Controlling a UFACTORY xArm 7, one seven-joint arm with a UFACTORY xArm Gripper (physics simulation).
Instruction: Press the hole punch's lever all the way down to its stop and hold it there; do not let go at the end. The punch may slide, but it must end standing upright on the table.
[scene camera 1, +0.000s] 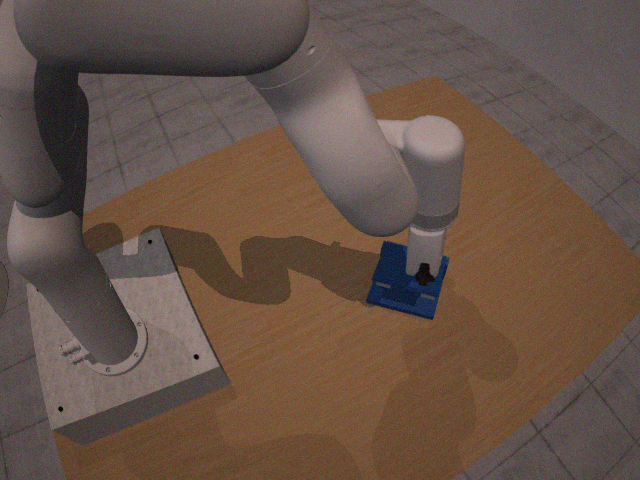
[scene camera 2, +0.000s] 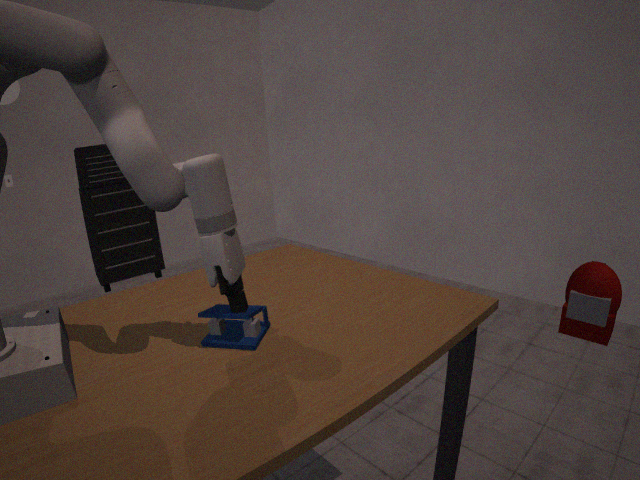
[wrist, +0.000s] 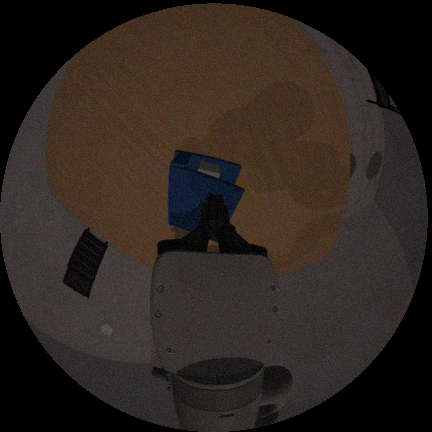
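Pixels of known places: gripper, fingertip midpoint: (scene camera 1: 425, 276) (scene camera 2: 240, 310) (wrist: 213, 201); arm's base, link origin: (scene camera 1: 113, 341).
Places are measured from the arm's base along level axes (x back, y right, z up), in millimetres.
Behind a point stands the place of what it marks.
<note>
The blue hole punch (scene camera 1: 391, 266) @(x -451, y 131, z -23 mm) (scene camera 2: 227, 343) @(x -439, y 178, z -79 mm) (wrist: 187, 195) @(x -503, y 157, z -30 mm) stands upright on the wooden table (scene camera 1: 310, 361) @(x -265, y 163, z -91 mm) (scene camera 2: 361, 330) @(x -659, y 341, z -91 mm) (wrist: 125, 100) @(x -690, y 179, z -91 mm). Its flat lever (scene camera 2: 211, 311) @(x -438, y 136, z -20 mm) lies above the base plate, with a gap in which two pale grey blocks show in scene camera 2. My gripper (scene camera 1: 424, 281) @(x -479, y 183, z -18 mm) (scene camera 2: 238, 311) @(x -479, y 183, z -18 mm) (wrist: 213, 201) @(x -479, y 183, z -18 mm) is shut and empty, pointing down and slightly tilted. Its fingertips are at the lever's top face, in contact or very close. The fingers hide part of the lever, and contact cannot be made out exactly.
The arm's pale base block (scene camera 1: 170, 310) @(x -114, y -3, z -10 mm) (scene camera 2: 36, 382) @(x -82, y 118, z -35 mm) is at the left of the table. A black drawer cabinet (scene camera 2: 124, 227) (wrist: 85, 262) stands beyond the table. A red domed object (scene camera 2: 593, 284) is on the floor at the right in scene camera 2.
</note>
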